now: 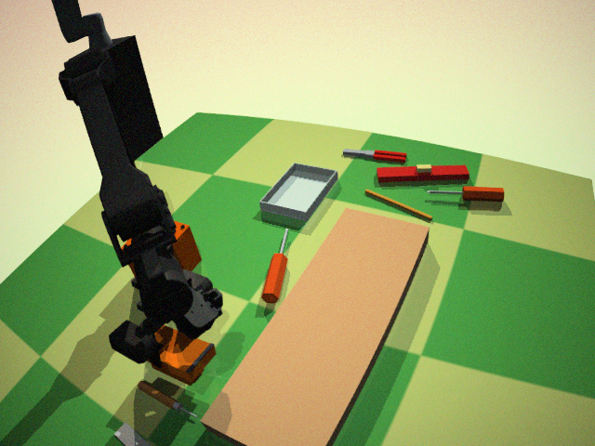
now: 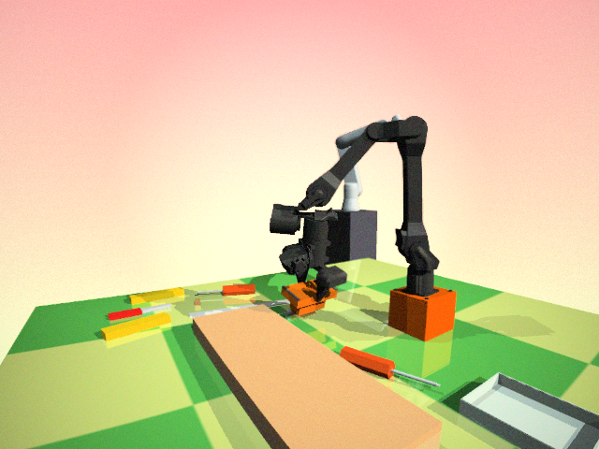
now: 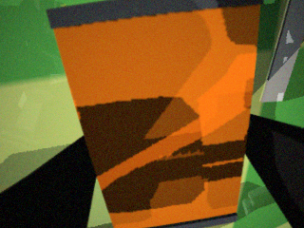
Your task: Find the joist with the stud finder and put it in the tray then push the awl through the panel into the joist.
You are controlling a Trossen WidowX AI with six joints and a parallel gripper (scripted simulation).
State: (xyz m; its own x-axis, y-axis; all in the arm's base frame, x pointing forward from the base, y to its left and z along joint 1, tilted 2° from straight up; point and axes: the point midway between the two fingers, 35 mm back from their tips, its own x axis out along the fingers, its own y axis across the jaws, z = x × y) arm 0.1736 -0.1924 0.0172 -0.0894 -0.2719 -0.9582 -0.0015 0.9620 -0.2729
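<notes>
Now: gripper tip 30 mm above the orange stud finder, 20 mm short of it and 10 mm to the left of it. From my gripper tip the other things lie so: awl 60 mm to the right, 60 mm below, 10 mm ahead; grey card 180 mm to the right, 100 mm ahead, 70 mm below; grey tray 510 mm to the left, 60 mm below, 10 mm behind.
</notes>
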